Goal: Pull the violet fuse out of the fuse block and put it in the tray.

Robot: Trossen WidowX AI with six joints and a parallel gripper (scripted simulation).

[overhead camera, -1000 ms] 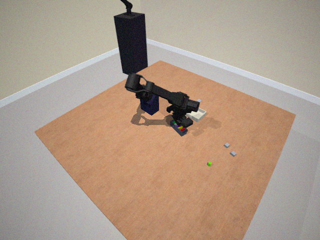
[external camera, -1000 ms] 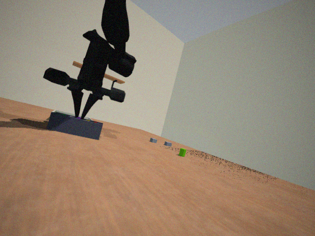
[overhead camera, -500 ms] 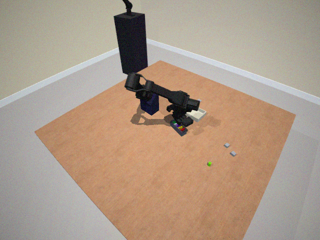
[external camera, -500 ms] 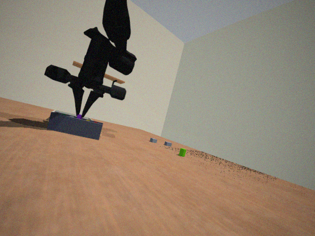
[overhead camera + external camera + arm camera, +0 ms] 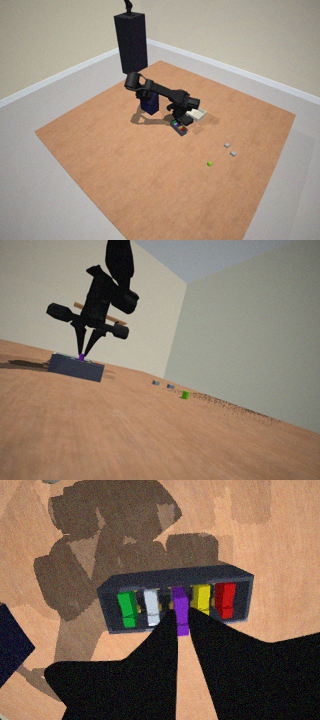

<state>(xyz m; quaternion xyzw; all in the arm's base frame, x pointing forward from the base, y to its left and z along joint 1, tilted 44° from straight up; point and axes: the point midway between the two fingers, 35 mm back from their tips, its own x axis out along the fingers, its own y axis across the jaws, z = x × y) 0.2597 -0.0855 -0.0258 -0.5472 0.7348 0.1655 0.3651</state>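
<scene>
My gripper tip is 20 mm short of the white tray, 190 mm to the right of it and 50 mm above it. The rest, counted from my gripper tip: violet fuse 10 mm below.
</scene>
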